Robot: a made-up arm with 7 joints. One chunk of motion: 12 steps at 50 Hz.
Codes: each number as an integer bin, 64 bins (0 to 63) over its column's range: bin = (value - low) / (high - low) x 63, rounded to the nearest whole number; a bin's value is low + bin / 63 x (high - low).
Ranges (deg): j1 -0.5..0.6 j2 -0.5..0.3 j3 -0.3..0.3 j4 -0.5..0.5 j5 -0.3..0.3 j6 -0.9..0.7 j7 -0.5..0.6
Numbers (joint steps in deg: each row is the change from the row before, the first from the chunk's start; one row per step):
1: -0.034 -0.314 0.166 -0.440 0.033 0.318 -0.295
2: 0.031 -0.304 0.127 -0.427 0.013 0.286 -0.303
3: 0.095 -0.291 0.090 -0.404 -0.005 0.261 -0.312
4: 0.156 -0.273 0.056 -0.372 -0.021 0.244 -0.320
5: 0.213 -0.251 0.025 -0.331 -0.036 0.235 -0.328
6: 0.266 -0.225 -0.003 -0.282 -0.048 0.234 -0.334
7: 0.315 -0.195 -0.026 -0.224 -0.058 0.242 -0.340
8: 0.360 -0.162 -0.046 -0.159 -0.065 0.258 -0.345
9: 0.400 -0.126 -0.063 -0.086 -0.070 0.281 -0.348
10: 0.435 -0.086 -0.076 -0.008 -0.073 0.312 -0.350
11: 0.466 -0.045 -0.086 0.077 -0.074 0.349 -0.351
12: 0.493 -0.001 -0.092 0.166 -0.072 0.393 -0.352
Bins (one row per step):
1: 27 15 49 4 35 48 12
2: 30 15 45 5 33 47 11
3: 34 16 41 6 31 46 11
4: 38 18 37 8 29 45 10
5: 41 20 34 11 28 45 10
6: 44 22 31 14 26 45 10
7: 47 24 29 17 25 45 9
8: 49 27 27 21 25 46 9
9: 52 29 25 26 24 47 9
10: 54 33 24 31 24 48 9
11: 55 36 22 36 24 49 9
12: 57 39 22 42 24 51 8

